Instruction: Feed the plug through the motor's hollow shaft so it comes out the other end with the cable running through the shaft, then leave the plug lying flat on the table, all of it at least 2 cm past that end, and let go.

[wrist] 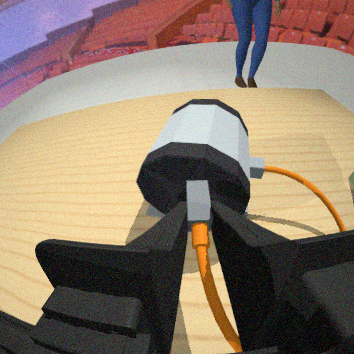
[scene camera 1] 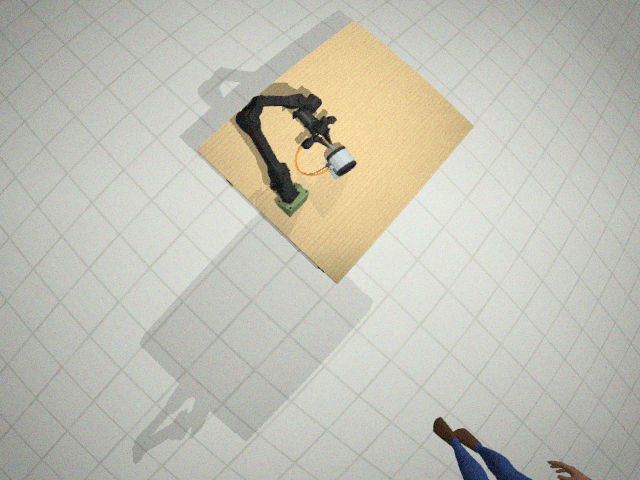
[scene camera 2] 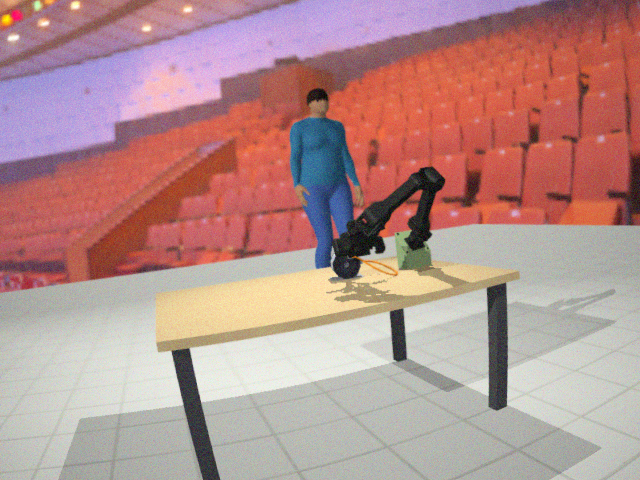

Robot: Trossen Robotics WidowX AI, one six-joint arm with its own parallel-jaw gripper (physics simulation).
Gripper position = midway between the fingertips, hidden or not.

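Note:
Visible here are my gripper [wrist: 197, 207] and, in the same view, a grey plug [wrist: 197, 194].

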